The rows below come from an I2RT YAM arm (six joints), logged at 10 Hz.
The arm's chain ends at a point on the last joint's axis. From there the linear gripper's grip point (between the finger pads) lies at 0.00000 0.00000 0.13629 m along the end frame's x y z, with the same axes.
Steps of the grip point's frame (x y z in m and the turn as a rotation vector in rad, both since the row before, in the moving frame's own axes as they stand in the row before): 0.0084, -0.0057, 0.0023, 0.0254, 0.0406, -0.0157; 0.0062, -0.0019, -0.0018, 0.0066, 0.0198, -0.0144; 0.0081, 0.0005, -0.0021, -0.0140, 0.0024, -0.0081; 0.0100, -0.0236, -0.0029, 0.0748, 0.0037, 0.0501; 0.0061, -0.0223, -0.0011, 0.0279, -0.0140, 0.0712; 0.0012, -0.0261, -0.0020, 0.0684, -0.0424, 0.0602; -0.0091, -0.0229, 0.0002, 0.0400, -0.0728, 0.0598; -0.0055, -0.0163, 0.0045, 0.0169, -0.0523, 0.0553; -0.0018, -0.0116, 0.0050, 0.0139, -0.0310, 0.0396; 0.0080, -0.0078, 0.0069, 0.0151, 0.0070, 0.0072
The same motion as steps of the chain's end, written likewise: 0.0029, -0.0022, 0.0025, 0.0254, 0.0406, -0.0157; 0.0035, -0.0010, -0.0018, 0.0066, 0.0198, -0.0144; 0.0078, -0.0014, -0.0021, -0.0140, 0.0024, -0.0081; 0.0092, -0.0134, -0.0025, 0.0748, 0.0037, 0.0501; 0.0079, -0.0184, -0.0010, 0.0279, -0.0140, 0.0712; 0.0067, -0.0166, -0.0016, 0.0684, -0.0424, 0.0602; 0.0006, -0.0172, 0.0007, 0.0400, -0.0728, 0.0598; 0.0016, -0.0138, 0.0047, 0.0169, -0.0523, 0.0553; 0.0024, -0.0096, 0.0051, 0.0139, -0.0310, 0.0396; 0.0070, -0.0057, 0.0069, 0.0151, 0.0070, 0.0072
